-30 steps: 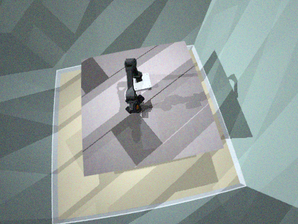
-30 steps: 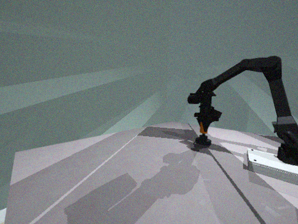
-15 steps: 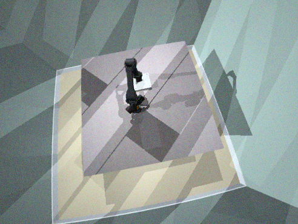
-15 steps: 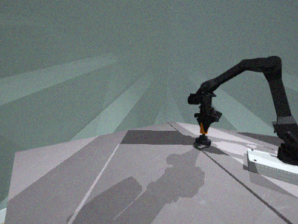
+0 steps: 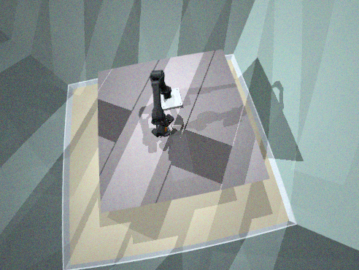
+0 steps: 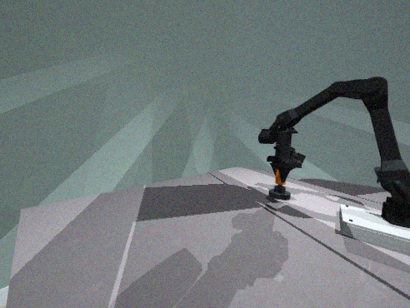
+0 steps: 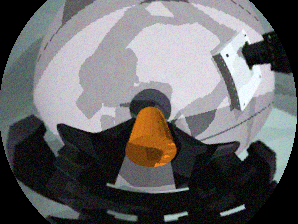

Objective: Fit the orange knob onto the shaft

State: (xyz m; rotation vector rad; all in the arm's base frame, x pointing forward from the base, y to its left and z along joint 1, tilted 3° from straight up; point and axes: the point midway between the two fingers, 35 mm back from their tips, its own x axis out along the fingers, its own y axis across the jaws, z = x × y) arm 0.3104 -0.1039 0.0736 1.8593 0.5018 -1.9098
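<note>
My gripper tip is 40 mm above the dark round pedestal. From my gripper tip the other things lie so: orange knob 20 mm above.
</note>
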